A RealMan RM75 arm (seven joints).
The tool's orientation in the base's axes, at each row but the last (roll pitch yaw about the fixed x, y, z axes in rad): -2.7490, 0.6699, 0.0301; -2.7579, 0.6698, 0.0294; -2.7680, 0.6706, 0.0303; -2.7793, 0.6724, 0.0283; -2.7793, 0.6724, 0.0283; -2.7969, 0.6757, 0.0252; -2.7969, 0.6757, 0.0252; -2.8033, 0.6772, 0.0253; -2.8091, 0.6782, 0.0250; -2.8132, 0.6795, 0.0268
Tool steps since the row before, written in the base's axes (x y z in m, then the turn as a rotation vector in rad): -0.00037, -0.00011, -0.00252, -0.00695, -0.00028, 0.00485; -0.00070, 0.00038, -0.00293, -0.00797, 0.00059, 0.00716; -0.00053, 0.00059, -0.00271, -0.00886, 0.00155, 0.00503; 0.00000, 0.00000, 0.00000, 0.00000, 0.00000, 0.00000; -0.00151, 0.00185, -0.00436, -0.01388, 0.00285, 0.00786; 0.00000, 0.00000, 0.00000, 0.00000, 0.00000, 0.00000; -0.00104, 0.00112, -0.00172, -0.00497, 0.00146, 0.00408; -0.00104, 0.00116, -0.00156, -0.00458, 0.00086, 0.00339; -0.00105, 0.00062, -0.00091, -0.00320, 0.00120, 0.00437; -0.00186, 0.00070, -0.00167, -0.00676, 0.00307, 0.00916
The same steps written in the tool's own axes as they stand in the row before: 0.00127, 0.00094, 0.00200, -0.00846, 0.00026, 0.00045; 0.00128, 0.00065, 0.00268, -0.01068, -0.00102, -0.00032; 0.00128, 0.00033, 0.00249, -0.01003, -0.00113, 0.00209; 0.00000, 0.00000, 0.00000, 0.00000, 0.00000, 0.00000; 0.00158, -0.00024, 0.00471, -0.01569, -0.00217, 0.00343; 0.00000, 0.00000, 0.00000, 0.00000, 0.00000, 0.00000; 0.00029, -0.00041, 0.00225, -0.00640, -0.00153, 0.00044; 0.00019, -0.00051, 0.00214, -0.00568, -0.00085, 0.00053; -0.00023, -0.00017, 0.00149, -0.00521, -0.00167, -0.00092; -0.00038, 0.00008, 0.00257, -0.01095, -0.00402, -0.00173
